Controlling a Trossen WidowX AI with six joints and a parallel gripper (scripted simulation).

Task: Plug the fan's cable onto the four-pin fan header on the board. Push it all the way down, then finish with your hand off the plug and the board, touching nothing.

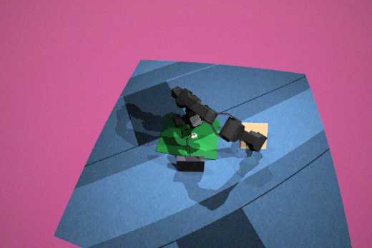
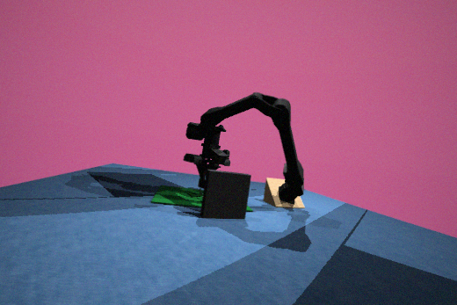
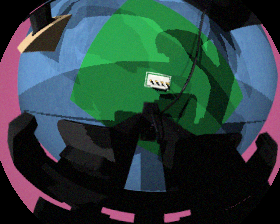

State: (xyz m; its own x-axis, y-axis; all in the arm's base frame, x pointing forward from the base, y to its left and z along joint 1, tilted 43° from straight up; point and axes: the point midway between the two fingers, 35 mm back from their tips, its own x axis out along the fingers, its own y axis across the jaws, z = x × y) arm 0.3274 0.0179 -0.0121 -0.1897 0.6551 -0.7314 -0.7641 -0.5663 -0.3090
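My gripper tip is now 2 cm past the white four-pin header, 4 cm to the right of it and 5 cm above it. The rest, counted from my gripper tip: dark fan: 5 cm behind, 21 cm to the left, 1 cm above; then green board: 1 cm ahead, 4 cm to the left, 6 cm below; then dark plug: 1 cm ahead, 1 cm to the right.
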